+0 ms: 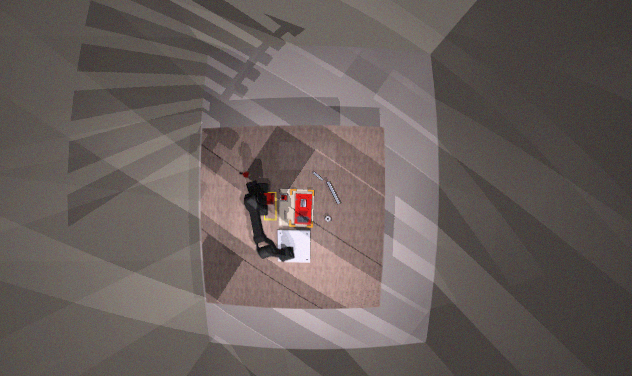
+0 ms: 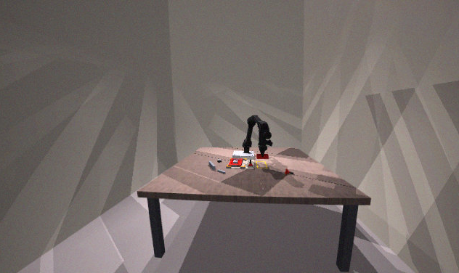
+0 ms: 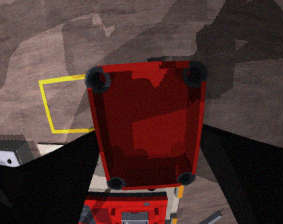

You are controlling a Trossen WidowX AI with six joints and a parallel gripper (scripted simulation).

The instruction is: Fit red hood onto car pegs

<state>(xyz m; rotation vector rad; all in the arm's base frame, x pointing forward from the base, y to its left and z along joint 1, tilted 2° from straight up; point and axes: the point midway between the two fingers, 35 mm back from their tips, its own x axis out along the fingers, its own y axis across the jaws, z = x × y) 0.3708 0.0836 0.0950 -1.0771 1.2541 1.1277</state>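
My gripper tip is now 1 cm above the hood.
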